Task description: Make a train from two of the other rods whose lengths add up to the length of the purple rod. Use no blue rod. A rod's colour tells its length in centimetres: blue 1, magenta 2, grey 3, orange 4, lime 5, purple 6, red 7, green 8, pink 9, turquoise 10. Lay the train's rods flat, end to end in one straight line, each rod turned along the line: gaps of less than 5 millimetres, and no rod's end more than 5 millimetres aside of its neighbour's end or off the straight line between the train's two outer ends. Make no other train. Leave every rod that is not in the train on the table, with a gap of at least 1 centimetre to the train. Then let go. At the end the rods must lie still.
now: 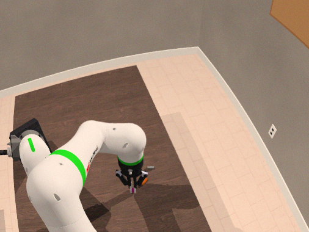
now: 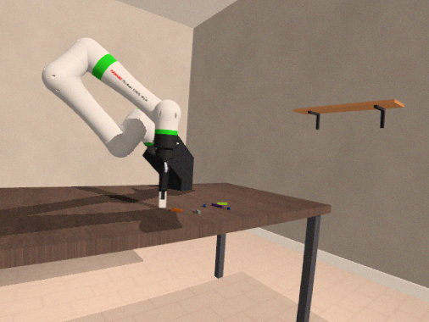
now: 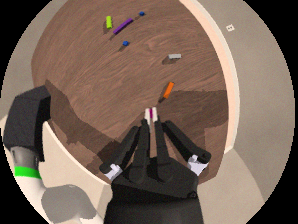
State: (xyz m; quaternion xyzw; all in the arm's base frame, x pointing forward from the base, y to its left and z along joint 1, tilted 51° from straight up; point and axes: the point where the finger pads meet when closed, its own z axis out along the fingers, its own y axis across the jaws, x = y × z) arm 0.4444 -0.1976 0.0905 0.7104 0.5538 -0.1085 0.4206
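My gripper is now 7 cm short of the orange rod, 3 cm to the right of it and 3 cm above it. From my hand the other things lie so: magenta rod 3 cm below; purple rod 7 cm ahead, 24 cm to the left, 3 cm below; grey rod 13 cm ahead, 9 cm to the left, 3 cm below.
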